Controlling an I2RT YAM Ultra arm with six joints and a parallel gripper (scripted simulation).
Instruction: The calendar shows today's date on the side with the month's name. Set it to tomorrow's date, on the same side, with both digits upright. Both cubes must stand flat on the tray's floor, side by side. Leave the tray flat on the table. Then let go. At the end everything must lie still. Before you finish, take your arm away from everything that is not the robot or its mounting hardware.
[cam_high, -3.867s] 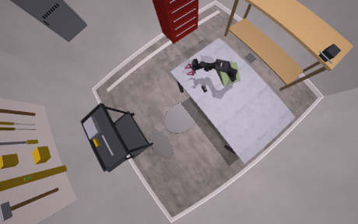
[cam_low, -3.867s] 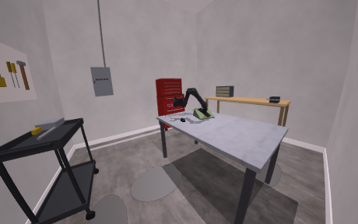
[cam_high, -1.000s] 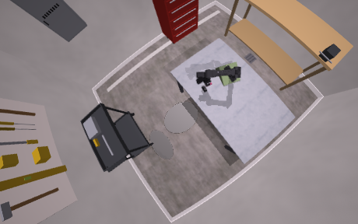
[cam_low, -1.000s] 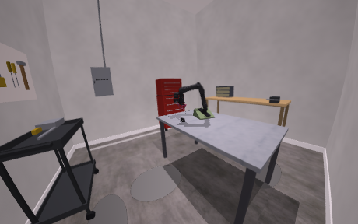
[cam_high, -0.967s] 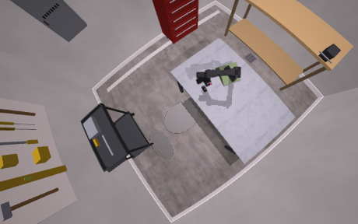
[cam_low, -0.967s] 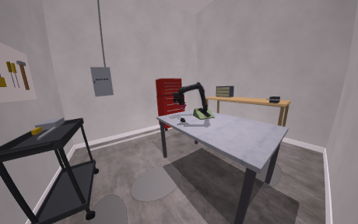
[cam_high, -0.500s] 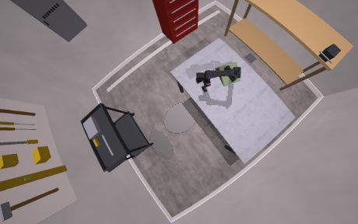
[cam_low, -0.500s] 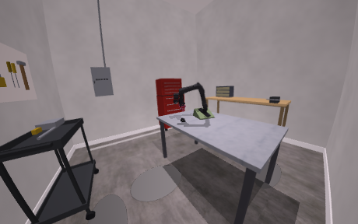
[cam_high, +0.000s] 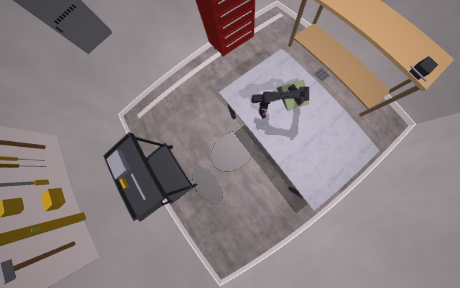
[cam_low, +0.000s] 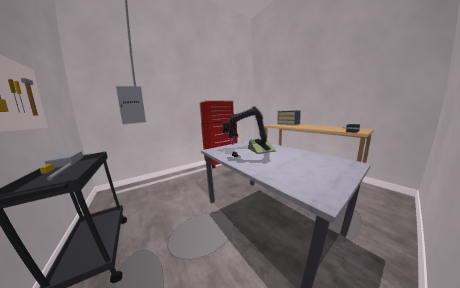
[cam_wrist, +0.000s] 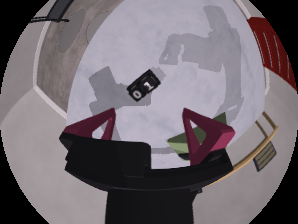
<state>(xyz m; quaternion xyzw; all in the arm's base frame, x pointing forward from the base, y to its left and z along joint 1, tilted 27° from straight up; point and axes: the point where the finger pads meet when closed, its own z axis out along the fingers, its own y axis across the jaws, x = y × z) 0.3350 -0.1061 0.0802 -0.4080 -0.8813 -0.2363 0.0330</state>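
My gripper is now 110 mm above the black calendar cube.
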